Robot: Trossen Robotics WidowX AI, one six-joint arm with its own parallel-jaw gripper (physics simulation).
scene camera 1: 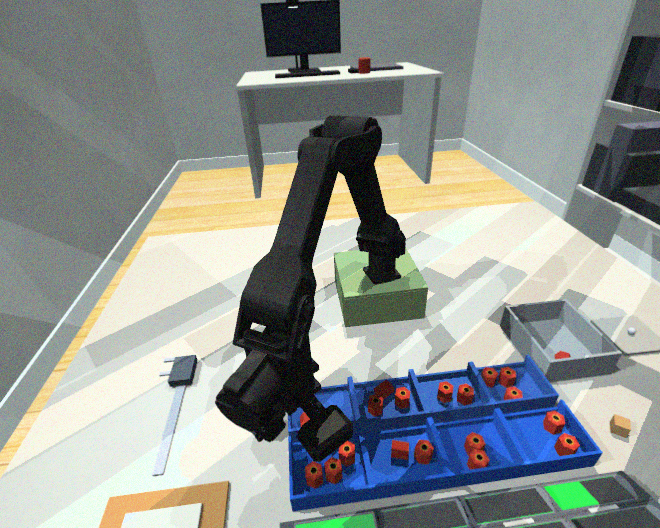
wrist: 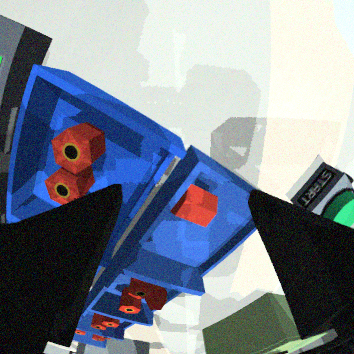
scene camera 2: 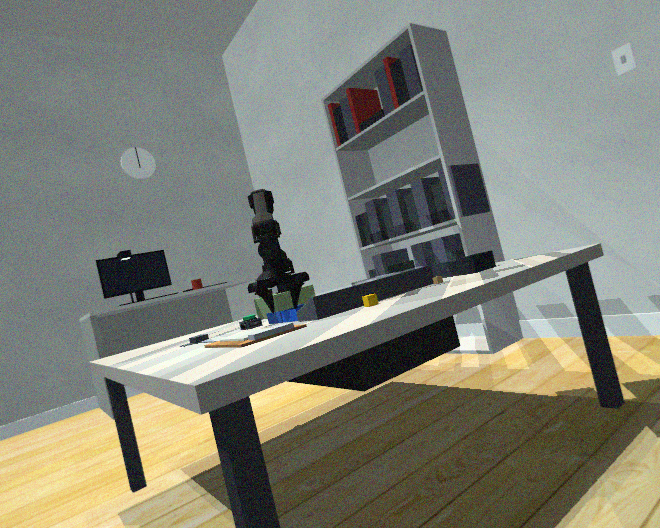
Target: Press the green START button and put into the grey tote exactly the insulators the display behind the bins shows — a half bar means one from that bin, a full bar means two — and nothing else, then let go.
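Seen in the pictures: gripper, fingertip midpoint: (scene camera 1: pixel 301 426) (wrist: pixel 187 194) (scene camera 2: pixel 284 310); arm's base, link origin: (scene camera 1: pixel 381 273) (scene camera 2: pixel 286 291).
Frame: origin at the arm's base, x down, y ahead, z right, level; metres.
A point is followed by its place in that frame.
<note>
My gripper (scene camera 1: pixel 309 427) @[x 0.051, y 0.262, z 0.253 m] (scene camera 2: pixel 284 309) @[x 0.051, y 0.262, z 0.253 m] (wrist: pixel 187 194) @[x 0.051, y 0.262, z 0.253 m] is open and empty, low over the back bin at the left end of the blue bins (scene camera 1: pixel 440 485) (wrist: pixel 125 107). One red insulator (wrist: pixel 196 205) @[x 0.055, y 0.252, z 0.245 m] lies in that bin, between the fingertips as seen in the wrist view. The other bins hold more red insulators. The grey tote (scene camera 1: pixel 586 366) @[x 0.053, y 0.320, z -0.240 m] stands at the right with a red insulator (scene camera 1: pixel 561 355) @[x 0.055, y 0.284, z -0.224 m] inside. The START button (wrist: pixel 341 207) @[x 0.047, y 0.136, z 0.284 m] (scene camera 2: pixel 250 318) @[x 0.054, y 0.134, z 0.288 m] is green; the arm hides it in scene camera 1. The display (scene camera 1: pixel 426 516) @[x 0.037, y 0.438, z 0.143 m] shows green bars (scene camera 1: pixel 570 494) @[x 0.037, y 0.475, z -0.036 m] (scene camera 1: pixel 335 521) @[x 0.040, y 0.406, z 0.247 m]; its lower part is cut off.
The arm's base stands on a green block (scene camera 1: pixel 385 308) @[x 0.043, y 0.064, z 0.020 m] (wrist: pixel 250 325) @[x 0.049, y 0.058, z 0.053 m]. A caliper (scene camera 1: pixel 182 369) @[x 0.065, y 0.065, z 0.432 m] and an orange-brown board (scene camera 1: pixel 217 503) @[x 0.078, y 0.318, z 0.388 m] lie at the left. A small tan block (scene camera 1: pixel 620 425) @[x 0.064, y 0.418, z -0.203 m] lies right of the bins. A yellow cube (scene camera 2: pixel 369 300) @[x 0.068, y 0.564, z 0.224 m] sits near the table edge (scene camera 2: pixel 341 338) @[x 0.091, y 0.753, z 0.559 m].
</note>
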